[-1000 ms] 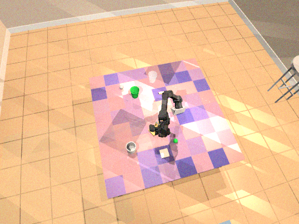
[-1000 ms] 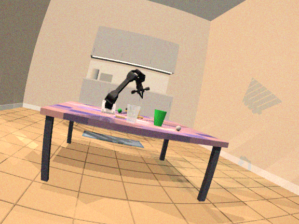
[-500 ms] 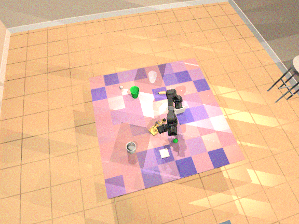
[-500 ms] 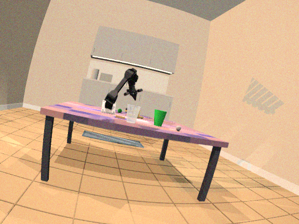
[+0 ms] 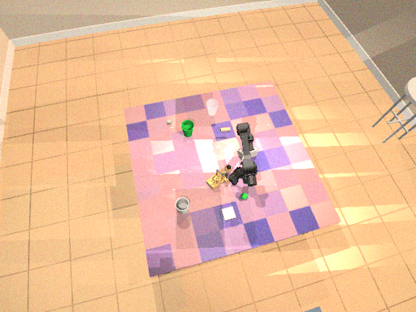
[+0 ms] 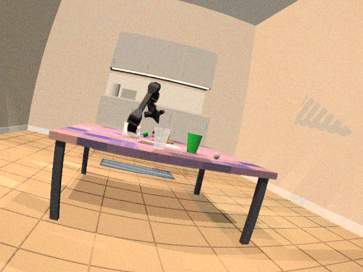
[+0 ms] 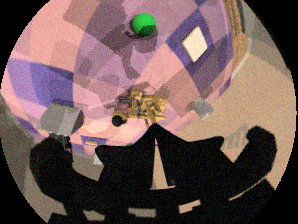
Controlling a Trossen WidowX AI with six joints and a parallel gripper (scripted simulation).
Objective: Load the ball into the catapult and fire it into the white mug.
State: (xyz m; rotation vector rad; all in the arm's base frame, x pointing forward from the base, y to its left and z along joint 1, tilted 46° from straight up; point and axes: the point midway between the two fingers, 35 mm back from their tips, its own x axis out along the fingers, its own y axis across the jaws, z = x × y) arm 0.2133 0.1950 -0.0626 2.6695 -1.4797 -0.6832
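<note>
Right now my gripper tip is 90 mm to the left of the small dark ball, 80 mm above it and 30 mm past it. From my gripper tip the other things lie so: wooden catapult (80 mm below, 60 mm to the right, 30 mm ahead); green ball (130 mm to the left, 120 mm below, 60 mm behind); white square tile (200 mm to the left, 130 mm below, 80 mm ahead).
</note>
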